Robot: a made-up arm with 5 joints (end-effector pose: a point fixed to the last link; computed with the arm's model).
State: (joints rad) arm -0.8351 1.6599 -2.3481 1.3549 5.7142
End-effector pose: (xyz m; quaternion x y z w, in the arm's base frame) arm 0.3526 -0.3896 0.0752 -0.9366 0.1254 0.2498 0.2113
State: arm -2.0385 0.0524 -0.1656 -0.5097 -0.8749
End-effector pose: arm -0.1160 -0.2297 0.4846 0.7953 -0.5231 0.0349 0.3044
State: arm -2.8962 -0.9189 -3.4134 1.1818 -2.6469
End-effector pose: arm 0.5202 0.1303 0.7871 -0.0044 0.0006 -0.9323 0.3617
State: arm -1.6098 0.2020 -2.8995 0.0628 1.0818
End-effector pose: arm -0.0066 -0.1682 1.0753 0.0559 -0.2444 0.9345 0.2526
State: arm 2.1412 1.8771 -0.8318 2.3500 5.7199
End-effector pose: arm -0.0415 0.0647 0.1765 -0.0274 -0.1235 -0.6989 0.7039
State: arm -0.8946 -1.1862 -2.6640 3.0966 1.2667
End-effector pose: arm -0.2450 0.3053 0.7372 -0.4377 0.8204 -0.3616 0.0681
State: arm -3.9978 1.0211 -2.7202 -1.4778 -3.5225
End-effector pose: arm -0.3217 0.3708 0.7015 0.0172 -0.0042 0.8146 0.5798
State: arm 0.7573 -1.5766 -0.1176 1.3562 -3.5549
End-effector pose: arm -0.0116 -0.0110 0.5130 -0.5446 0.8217 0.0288 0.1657
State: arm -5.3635 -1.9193 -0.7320 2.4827 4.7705
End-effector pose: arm -0.1196 -0.1570 0.5408 0.3460 0.9345 0.0805 0.0246
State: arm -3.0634 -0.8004 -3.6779 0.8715 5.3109
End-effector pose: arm 0.5337 0.0418 0.7411 -0.1156 0.1994 -0.4207 0.8774
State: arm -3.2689 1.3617 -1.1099 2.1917 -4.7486
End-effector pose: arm -0.2356 0.0302 0.1959 0.2526 0.2306 0.6080 0.7165
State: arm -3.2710 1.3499 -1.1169 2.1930 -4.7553
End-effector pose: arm -0.2398 0.0312 0.1982 0.2581 0.2367 0.6029 0.7169
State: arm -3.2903 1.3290 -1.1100 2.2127 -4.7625
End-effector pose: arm -0.2424 0.0363 0.2058 0.2576 0.2333 0.5940 0.7256
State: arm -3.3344 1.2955 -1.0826 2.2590 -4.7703
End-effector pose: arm -0.2421 0.0473 0.2210 0.2475 0.2162 0.5791 0.7461
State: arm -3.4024 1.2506 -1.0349 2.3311 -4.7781
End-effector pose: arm -0.2379 0.0635 0.2432 0.2264 0.1860 0.5572 0.7770
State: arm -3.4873 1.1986 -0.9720 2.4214 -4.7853
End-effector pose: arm -0.2298 0.0828 0.2698 0.1946 0.1477 0.5282 0.8132
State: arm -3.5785 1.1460 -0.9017 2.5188 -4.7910
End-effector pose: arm -0.2185 0.1020 0.2974 0.1546 0.1072 0.4945 0.8486
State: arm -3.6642 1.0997 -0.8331 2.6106 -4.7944
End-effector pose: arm -0.2059 0.1186 0.3220 0.1113 0.0706 0.4605 0.8778
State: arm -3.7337 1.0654 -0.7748 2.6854 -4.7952
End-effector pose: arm -0.1944 0.1308 0.3409 0.0713 0.0419 0.4316 0.8983
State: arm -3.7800 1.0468 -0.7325 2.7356 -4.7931
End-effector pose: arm -0.1858 0.1379 0.3524 0.0401 0.0222 0.4127 0.9097
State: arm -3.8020 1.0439 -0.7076 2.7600 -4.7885
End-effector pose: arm -0.1808 0.1405 0.3569 0.0199 0.0107 0.4050 0.9140
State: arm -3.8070 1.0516 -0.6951 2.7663 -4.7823
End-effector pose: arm -0.1784 0.1400 0.3567 0.0083 0.0044 0.4057 0.9140
